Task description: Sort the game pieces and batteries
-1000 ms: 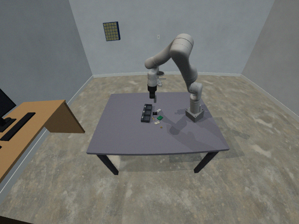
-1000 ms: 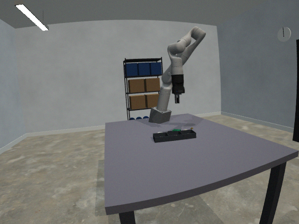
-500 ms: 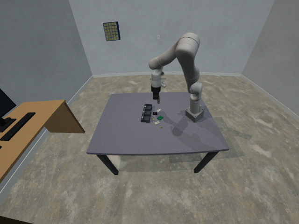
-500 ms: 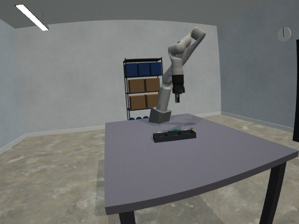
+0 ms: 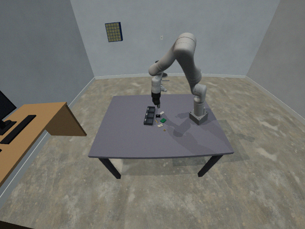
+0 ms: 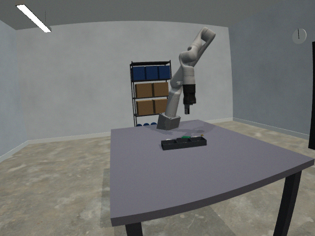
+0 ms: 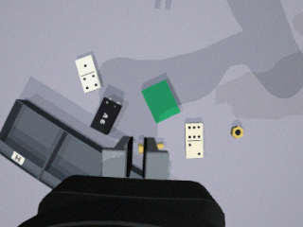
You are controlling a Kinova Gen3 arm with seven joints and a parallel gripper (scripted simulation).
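Right now my hand is 17 cm above the dark divided bin, 9 cm short of it and 5 cm to the left of it. Round my hand: yellow bolt: 18 cm below, 2 cm to the left, 2 cm ahead; green flat piece: 18 cm below, 5 cm behind; black 9-volt battery: 18 cm below, 6 cm to the right.
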